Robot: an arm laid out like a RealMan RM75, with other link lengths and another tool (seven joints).
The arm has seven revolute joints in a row. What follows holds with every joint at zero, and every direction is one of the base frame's. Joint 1 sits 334.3 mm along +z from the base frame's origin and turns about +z. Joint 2 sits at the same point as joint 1 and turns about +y. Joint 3 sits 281.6 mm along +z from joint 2 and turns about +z. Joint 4 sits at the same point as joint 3 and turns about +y. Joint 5 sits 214.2 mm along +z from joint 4 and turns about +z. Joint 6 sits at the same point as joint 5 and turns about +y. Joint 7 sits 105.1 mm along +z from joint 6 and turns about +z. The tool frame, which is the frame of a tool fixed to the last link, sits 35 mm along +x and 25 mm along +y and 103 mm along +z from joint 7; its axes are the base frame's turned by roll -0.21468, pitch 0 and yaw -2.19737 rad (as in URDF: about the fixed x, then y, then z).
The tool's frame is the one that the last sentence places.
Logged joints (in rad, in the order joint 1, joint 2, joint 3, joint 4, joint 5, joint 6, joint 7), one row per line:
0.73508 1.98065 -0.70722 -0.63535 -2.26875 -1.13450 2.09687
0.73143 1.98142 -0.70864 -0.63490 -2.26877 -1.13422 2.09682
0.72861 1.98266 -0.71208 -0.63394 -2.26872 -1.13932 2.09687
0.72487 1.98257 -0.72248 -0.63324 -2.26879 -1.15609 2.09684
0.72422 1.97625 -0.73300 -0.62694 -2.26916 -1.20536 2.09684
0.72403 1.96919 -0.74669 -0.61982 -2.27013 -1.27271 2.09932
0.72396 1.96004 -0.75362 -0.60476 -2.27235 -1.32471 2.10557
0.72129 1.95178 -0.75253 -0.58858 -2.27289 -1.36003 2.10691
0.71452 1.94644 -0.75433 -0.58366 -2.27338 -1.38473 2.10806
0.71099 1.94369 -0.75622 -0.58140 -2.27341 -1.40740 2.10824
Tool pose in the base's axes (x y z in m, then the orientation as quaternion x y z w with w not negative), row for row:
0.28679 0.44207 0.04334 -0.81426 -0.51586 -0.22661 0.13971
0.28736 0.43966 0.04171 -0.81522 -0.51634 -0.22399 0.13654
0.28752 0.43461 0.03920 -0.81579 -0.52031 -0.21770 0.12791
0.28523 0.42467 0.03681 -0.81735 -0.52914 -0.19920 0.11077
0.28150 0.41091 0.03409 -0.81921 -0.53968 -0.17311 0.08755
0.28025 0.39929 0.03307 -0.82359 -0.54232 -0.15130 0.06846
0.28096 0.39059 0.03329 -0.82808 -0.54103 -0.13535 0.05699
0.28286 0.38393 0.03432 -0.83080 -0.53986 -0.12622 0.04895
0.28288 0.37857 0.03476 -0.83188 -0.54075 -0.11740 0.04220
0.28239 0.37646 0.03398 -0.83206 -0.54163 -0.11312 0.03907
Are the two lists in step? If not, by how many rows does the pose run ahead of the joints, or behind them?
The pose runs 1 row ahead of the joints: the pose in row i belongs to the joints in row i + 1.
